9 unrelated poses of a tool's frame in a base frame.
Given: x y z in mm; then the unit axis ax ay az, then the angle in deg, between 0 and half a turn.
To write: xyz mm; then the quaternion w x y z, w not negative. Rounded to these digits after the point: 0 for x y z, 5 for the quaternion.
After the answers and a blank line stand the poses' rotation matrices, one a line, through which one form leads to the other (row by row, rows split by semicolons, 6 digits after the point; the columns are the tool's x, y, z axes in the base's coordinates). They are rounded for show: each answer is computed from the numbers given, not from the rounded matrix.
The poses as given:
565 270 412 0.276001 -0.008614 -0.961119 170.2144
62 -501 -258 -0.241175 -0.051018 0.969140 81.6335
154 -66 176 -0.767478 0.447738 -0.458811 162.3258
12 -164 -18 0.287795 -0.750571 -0.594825 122.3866
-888 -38 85 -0.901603 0.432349 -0.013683 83.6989
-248 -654 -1 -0.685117 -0.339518 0.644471 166.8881
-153 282 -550 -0.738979 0.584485 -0.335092 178.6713
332 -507 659 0.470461 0.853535 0.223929 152.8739
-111 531 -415 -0.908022 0.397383 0.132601 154.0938
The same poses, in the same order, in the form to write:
565 270 412 0.08529 0.27500 -0.00858 -0.95762
62 -501 -258 0.75680 -0.15764 -0.03335 0.63347
154 -66 176 0.15363 -0.75837 0.44242 -0.45336
12 -164 -18 0.48186 0.25218 -0.65769 -0.52122
-888 -38 85 0.74490 -0.60153 0.28845 -0.00913
-248 -654 -1 0.11417 -0.68064 -0.33730 0.64026
-153 282 -550 0.01159 -0.73893 0.58445 -0.33507
332 -507 659 0.23452 0.45734 0.82973 0.21768
-111 531 -415 0.22415 -0.88492 0.38727 0.12923

-0.834206 0.158633 -0.528144; -0.168074 -0.985303 -0.030472; -0.525216 0.063347 0.848608
0.195207 -0.948312 -0.250198; 0.969340 0.147729 0.196359; -0.149248 -0.280858 0.948074
0.197445 -0.531742 0.823569; -0.810336 -0.561322 -0.168148; 0.551699 -0.634168 -0.541719
-0.408439 0.170590 -0.896703; -0.834014 0.329478 0.442565; 0.370941 0.928624 0.007702
0.833424 -0.333424 0.440720; -0.360625 0.276163 0.890889; -0.418754 -0.901422 0.109920
-0.047396 0.312954 -0.948585; 0.605355 -0.746389 -0.276493; -0.794543 -0.587335 -0.154072
0.092303 -0.855959 0.508739; -0.871499 -0.316577 -0.374525; 0.481633 -0.408796 -0.775188
-0.471684 0.656841 0.588281; 0.861042 0.486906 0.146732; -0.190058 0.575746 -0.795232
0.666643 -0.743338 -0.055094; -0.627472 -0.599553 0.496806; -0.402326 -0.296622 -0.866111

